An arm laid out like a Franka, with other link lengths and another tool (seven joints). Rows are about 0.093 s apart.
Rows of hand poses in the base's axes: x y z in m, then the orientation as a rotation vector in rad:
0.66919 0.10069 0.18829 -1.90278 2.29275 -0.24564
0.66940 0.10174 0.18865 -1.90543 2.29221 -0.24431
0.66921 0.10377 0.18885 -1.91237 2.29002 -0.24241
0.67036 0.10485 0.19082 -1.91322 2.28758 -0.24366
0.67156 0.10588 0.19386 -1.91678 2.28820 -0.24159
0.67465 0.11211 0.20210 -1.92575 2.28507 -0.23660
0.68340 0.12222 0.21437 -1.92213 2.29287 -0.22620
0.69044 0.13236 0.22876 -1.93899 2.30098 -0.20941
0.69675 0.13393 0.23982 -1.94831 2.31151 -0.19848
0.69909 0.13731 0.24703 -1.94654 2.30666 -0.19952
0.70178 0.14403 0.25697 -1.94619 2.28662 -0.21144
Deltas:
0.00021 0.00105 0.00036 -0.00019 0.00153 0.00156
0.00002 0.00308 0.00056 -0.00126 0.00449 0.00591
0.00117 0.00416 0.00253 -0.00134 0.00299 0.00741
0.00237 0.00519 0.00557 -0.00199 0.00598 0.00886
0.00546 0.01142 0.01381 -0.00187 0.01057 0.01476
0.01421 0.02153 0.02608 0.00232 0.01721 0.00992
0.02125 0.03167 0.04047 0.00081 0.03705 0.01460
0.02756 0.03324 0.05153 -0.00168 0.05227 0.01434
0.02990 0.03662 0.05874 0.00054 0.04805 0.01582
0.03259 0.04334 0.06868 0.00239 0.03142 0.02471

